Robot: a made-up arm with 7 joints. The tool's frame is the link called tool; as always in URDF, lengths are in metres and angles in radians. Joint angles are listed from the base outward.
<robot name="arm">
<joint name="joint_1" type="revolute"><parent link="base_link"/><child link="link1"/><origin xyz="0.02 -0.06 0.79" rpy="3.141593 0 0"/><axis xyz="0 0 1"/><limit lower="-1.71" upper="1.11"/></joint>
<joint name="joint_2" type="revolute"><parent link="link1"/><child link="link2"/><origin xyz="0.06 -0.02 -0.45" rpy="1.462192 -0.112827 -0.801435"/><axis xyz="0 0 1"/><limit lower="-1.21" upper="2.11"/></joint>
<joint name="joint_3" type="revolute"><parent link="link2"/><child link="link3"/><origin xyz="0.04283 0.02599 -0.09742" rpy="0 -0.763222 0"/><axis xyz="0 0 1"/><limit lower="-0.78" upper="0.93"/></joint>
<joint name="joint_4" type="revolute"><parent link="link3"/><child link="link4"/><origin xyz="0.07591 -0.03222 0.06" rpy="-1.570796 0 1.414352"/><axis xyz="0 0 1"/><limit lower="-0.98" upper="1.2"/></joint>
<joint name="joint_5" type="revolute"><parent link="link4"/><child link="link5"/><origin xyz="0.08 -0.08 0.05" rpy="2.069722 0.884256 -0.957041"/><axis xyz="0 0 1"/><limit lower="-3.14" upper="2.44"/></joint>
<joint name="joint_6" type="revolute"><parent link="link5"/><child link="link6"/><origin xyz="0.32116 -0.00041 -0.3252" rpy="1.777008 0.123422 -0.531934"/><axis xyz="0 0 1"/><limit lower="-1.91" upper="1.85"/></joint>
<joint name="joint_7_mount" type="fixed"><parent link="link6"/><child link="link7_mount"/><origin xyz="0.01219 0.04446 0.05" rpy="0 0 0"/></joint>
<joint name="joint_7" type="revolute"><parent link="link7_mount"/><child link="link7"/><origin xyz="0.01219 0.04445 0.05" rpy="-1.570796 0 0.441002"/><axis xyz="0 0 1"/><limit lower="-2.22" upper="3.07"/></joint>
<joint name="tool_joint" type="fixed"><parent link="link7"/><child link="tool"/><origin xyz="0.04 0.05 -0.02" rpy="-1.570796 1.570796 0"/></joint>
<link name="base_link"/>
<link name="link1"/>
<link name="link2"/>
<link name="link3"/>
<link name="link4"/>
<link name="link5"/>
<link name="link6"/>
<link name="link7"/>
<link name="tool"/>
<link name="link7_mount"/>
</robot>
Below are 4 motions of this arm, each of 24 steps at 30 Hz.
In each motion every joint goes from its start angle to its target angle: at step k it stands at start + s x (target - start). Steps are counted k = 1, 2, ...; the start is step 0. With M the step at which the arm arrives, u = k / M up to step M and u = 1 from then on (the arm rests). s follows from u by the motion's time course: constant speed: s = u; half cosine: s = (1 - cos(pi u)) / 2; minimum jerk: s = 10 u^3 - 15 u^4 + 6 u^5.
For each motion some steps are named. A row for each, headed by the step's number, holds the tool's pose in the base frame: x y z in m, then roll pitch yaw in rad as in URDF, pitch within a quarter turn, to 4 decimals.
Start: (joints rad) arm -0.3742 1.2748 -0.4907 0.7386 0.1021 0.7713 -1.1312
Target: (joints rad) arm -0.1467 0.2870 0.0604 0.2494 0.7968 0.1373 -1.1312
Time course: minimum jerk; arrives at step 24
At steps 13, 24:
13: -0.1081 -0.0572 0.7818 1.0930 1.2419 -2.5931
24: -0.1638 -0.0832 0.7622 1.5166 1.1240 -1.9115

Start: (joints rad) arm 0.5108 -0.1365 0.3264 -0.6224 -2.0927 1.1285 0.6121
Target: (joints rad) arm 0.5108 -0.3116 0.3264 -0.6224 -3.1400 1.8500 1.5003
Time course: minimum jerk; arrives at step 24
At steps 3, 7, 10, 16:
3: 0.0919 -0.2594 0.9090 -2.6102 0.1454 -1.0406
7: 0.0778 -0.2819 0.9148 -2.7029 -0.0305 -1.1158
10: 0.0530 -0.3126 0.9216 -2.8329 -0.2741 -1.2404
16: -0.0278 -0.3675 0.9332 -3.0759 -0.7796 -1.6397

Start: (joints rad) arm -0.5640 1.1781 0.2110 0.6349 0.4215 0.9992 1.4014
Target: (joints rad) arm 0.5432 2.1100 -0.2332 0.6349 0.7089 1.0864 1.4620
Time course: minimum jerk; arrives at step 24
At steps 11, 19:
11: -0.1968 -0.4619 1.1571 -1.3133 0.5151 -2.8787
19: -0.3970 -0.2018 1.3453 -1.1386 0.1926 2.6930

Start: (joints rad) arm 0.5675 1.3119 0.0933 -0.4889 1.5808 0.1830 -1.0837
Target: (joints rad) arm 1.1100 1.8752 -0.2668 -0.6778 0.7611 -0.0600 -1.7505
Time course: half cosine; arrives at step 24
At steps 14, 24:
14: 0.0327 0.3557 1.5011 1.5190 -0.6965 2.3416
24: 0.1767 0.3727 1.4051 2.1628 -0.7007 1.9463

